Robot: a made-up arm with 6 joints.
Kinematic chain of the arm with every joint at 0, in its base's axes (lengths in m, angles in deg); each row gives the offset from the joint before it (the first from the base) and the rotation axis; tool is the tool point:
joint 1: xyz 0 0 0.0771 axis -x
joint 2: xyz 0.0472 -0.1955 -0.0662 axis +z
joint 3: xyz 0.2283 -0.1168 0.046 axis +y
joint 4: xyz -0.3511 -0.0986 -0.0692 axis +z
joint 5: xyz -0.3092 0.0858 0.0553 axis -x
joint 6: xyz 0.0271 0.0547 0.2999 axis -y
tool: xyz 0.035 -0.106 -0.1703
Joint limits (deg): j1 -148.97..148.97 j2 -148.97..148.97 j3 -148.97..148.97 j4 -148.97..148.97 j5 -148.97..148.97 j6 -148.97..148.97
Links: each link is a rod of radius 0.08 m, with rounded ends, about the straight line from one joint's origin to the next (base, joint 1, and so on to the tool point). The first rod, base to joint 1, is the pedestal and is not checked.
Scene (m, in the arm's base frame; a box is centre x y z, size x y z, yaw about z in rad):
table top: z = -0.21
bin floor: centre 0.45 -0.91 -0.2 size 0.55 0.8 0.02 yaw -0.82
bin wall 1: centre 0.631 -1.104 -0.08 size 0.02 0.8 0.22 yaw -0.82
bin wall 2: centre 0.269 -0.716 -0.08 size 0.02 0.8 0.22 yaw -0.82
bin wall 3: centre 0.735 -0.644 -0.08 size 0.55 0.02 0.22 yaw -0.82
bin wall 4: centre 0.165 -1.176 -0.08 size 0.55 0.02 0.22 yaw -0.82
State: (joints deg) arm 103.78 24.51 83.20 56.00 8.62 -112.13
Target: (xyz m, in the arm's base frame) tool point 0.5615 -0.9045 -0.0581
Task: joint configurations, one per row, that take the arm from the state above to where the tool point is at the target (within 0.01 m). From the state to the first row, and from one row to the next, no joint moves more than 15 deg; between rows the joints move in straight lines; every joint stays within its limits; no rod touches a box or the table.
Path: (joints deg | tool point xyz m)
1: 90.24 20.48 89.01 61.43 5.38 -113.50 | 0.7587 0.6131 0.6244
2: 76.70 16.46 94.83 66.86 2.13 -114.87 | 0.7987 0.3673 0.7923
3: 63.17 12.43 100.64 72.29 -1.11 -116.24 | 0.8154 0.0734 0.8733
4: 49.63 8.41 106.45 77.72 -4.36 -117.61 | 0.8080 -0.2352 0.8520
5: 36.09 4.38 112.27 83.15 -7.60 -118.98 | 0.7765 -0.5199 0.7274
6: 22.55 0.36 118.08 88.58 -10.84 -120.36 | 0.7228 -0.7434 0.5138
7: 9.01 -3.67 123.89 94.01 -14.09 -121.73 | 0.6496 -0.8770 0.2394
8: -4.53 -7.69 129.71 99.44 -17.33 -123.10 | 0.5615 -0.9045 -0.0582

